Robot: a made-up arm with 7 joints. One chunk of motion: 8 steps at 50 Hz.
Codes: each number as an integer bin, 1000 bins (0 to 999) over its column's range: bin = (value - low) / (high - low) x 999, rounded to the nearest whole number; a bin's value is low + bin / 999 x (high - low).
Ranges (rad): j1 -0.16..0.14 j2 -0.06..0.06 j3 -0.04..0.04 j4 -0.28..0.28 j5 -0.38..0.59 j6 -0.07..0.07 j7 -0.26..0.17
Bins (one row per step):
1: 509 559 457 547 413 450 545
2: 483 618 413 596 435 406 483
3: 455 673 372 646 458 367 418
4: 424 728 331 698 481 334 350
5: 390 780 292 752 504 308 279
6: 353 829 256 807 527 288 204
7: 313 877 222 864 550 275 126
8: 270 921 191 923 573 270 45
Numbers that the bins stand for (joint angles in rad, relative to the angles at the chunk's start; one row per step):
1: -0.0071 0.0071 -0.0034 0.0266 0.0210 -0.0069 -0.0254
2: -0.0150 0.0142 -0.0069 0.0541 0.0424 -0.0131 -0.0521
3: -0.0234 0.0208 -0.0102 0.0821 0.0647 -0.0186 -0.0801
4: -0.0327 0.0274 -0.0135 0.1113 0.0870 -0.0232 -0.1093
5: -0.0429 0.0337 -0.0166 0.1415 0.1094 -0.0268 -0.1399
6: -0.0540 0.0396 -0.0195 0.1724 0.1317 -0.0296 -0.1722
7: -0.0660 0.0453 -0.0222 0.2043 0.1540 -0.0315 -0.2058
8: -0.0789 0.0506 -0.0247 0.2374 0.1764 -0.0322 -0.2406

